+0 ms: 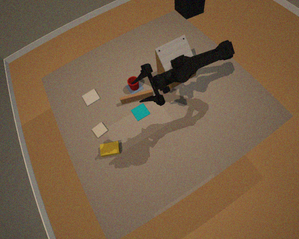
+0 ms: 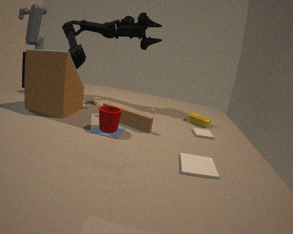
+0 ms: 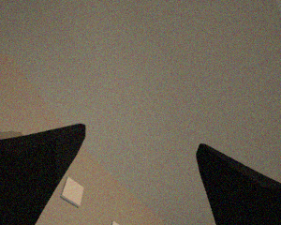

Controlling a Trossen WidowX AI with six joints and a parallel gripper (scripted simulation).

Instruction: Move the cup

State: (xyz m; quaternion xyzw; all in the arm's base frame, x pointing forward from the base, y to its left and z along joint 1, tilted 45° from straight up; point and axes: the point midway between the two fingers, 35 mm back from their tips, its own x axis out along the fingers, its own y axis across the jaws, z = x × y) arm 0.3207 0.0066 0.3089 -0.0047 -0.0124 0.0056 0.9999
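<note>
Now: the red cup 34 cm below my gripper tip, 31 cm to the right of it and 7 cm behind it. The rest, counted from my gripper tip: wooden bar: 37 cm below, 21 cm to the right, 4 cm behind; teal pad: 39 cm below, 12 cm to the right, 2 cm behind; yellow block: 37 cm below, 25 cm ahead, 2 cm to the left.
</note>
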